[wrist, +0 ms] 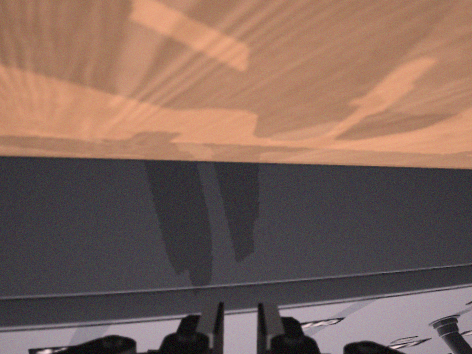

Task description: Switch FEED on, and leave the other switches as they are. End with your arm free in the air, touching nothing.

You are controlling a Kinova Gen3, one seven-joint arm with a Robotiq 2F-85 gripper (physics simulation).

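Frame: origin at the arm's base, x right, y ahead, z up, level; centimetres.
Seen in the pictures: gripper, fingertip midpoint: (240,329).
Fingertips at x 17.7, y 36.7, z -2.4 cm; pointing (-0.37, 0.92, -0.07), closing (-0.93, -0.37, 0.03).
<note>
A point is followed by its place in that frame.
The light face of the switch panel (390,320) @[y 42.8, x 6.0, z -0.2 cm] shows as a strip along the bottom of the wrist view, seen at a steep slant. My gripper (240,329) @[y 36.7, x 17.7, z -2.4 cm] is at the bottom centre, its fingers close together with a narrow gap and nothing seen between them. A dark toggle switch (446,327) @[y 44.2, x 0.2, z 1.2 cm] stands at the bottom right, to the right of the fingers. Its label cannot be read. A slanted black-and-white label (324,323) @[y 41.3, x 11.3, z -0.9 cm] lies just right of the gripper, too skewed to read. The FEED name and its lever cannot be made out, so its position is hidden.
The dark side of the panel box (350,220) @[y 38.3, x 11.8, z -6.2 cm] crosses the middle of the view, with two finger-like shadows on it. A wooden table top (310,90) @[y 28.0, x 19.7, z -8.7 cm] with light and shadow patches fills the upper part. Part of another label (47,351) @[y 41.3, x 24.3, z -1.0 cm] shows at the bottom left.
</note>
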